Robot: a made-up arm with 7 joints. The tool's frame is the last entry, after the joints.
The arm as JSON. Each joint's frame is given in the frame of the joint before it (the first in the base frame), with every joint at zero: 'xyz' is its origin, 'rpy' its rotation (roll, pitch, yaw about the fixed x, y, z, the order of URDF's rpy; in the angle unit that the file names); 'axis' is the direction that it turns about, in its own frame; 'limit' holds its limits. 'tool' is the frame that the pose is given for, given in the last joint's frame.
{
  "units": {
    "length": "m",
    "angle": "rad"
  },
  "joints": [
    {
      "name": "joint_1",
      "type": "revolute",
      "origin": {
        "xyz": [
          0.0,
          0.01,
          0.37
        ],
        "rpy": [
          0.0,
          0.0,
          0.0
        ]
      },
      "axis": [
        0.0,
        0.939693,
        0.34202
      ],
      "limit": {
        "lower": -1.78,
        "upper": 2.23
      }
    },
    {
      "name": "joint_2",
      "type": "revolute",
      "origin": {
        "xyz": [
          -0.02,
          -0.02,
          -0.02
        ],
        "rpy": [
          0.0,
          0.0,
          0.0
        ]
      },
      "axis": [
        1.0,
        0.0,
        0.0
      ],
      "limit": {
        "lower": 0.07,
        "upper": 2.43
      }
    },
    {
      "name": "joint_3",
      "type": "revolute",
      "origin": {
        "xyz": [
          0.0,
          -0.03,
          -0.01
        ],
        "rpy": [
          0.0,
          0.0,
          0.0
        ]
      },
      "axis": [
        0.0,
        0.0,
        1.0
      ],
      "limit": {
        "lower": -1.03,
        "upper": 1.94
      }
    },
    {
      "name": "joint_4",
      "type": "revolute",
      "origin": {
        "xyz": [
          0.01,
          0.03,
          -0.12
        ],
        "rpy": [
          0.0,
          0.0,
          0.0
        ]
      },
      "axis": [
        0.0,
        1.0,
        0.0
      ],
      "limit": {
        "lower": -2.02,
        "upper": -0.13
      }
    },
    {
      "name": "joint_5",
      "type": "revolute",
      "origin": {
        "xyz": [
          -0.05,
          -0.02,
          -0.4
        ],
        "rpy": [
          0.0,
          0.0,
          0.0
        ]
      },
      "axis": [
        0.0,
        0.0,
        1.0
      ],
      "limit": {
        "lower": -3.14,
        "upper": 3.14
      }
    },
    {
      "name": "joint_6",
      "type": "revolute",
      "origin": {
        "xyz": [
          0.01,
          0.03,
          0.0
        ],
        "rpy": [
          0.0,
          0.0,
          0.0
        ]
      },
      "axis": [
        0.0,
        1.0,
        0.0
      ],
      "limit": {
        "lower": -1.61,
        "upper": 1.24
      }
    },
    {
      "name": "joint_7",
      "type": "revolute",
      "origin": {
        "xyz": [
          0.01,
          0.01,
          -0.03
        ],
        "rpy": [
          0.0,
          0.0,
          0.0
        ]
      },
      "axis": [
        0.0,
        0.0,
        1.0
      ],
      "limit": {
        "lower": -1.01,
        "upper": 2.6
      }
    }
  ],
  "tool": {
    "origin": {
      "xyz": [
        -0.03,
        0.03,
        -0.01
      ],
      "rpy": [
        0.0,
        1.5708,
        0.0
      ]
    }
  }
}
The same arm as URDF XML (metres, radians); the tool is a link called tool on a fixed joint. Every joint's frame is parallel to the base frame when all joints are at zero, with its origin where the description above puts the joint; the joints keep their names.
<robot name="arm">
  <link name="base_link"/>
  <link name="link1"/>
  <link name="link2"/>
  <link name="link3"/>
  <link name="link4"/>
  <link name="link5"/>
  <link name="link6"/>
  <link name="link7"/>
  <link name="tool"/>
  <joint name="joint_1" type="revolute">
    <parent link="base_link"/>
    <child link="link1"/>
    <origin xyz="0 0.01 0.37"/>
    <axis xyz="0 0.9397 0.342"/>
    <limit lower="-1.78" upper="2.23"/>
  </joint>
  <joint name="joint_2" type="revolute">
    <parent link="link1"/>
    <child link="link2"/>
    <origin xyz="-0.02 -0.02 -0.02"/>
    <axis xyz="1 0 0"/>
    <limit lower="0.07" upper="2.43"/>
  </joint>
  <joint name="joint_3" type="revolute">
    <parent link="link2"/>
    <child link="link3"/>
    <origin xyz="0 -0.03 -0.01"/>
    <axis xyz="0 0 1"/>
    <limit lower="-1.03" upper="1.94"/>
  </joint>
  <joint name="joint_4" type="revolute">
    <parent link="link3"/>
    <child link="link4"/>
    <origin xyz="0.01 0.03 -0.12"/>
    <axis xyz="0 1 0"/>
    <limit lower="-2.02" upper="-0.13"/>
  </joint>
  <joint name="joint_5" type="revolute">
    <parent link="link4"/>
    <child link="link5"/>
    <origin xyz="-0.05 -0.02 -0.4"/>
    <axis xyz="0 0 1"/>
    <limit lower="-3.14" upper="3.14"/>
  </joint>
  <joint name="joint_6" type="revolute">
    <parent link="link5"/>
    <child link="link6"/>
    <origin xyz="0.01 0.03 0"/>
    <axis xyz="0 1 0"/>
    <limit lower="-1.61" upper="1.24"/>
  </joint>
  <joint name="joint_7" type="revolute">
    <parent link="link6"/>
    <child link="link7"/>
    <origin xyz="0.01 0.01 -0.03"/>
    <axis xyz="0 0 1"/>
    <limit lower="-1.01" upper="2.6"/>
  </joint>
  <joint name="tool_joint" type="fixed">
    <parent link="link7"/>
    <child link="tool"/>
    <origin xyz="-0.03 0.03 -0.01" rpy="0 1.5708 0"/>
  </joint>
</robot>

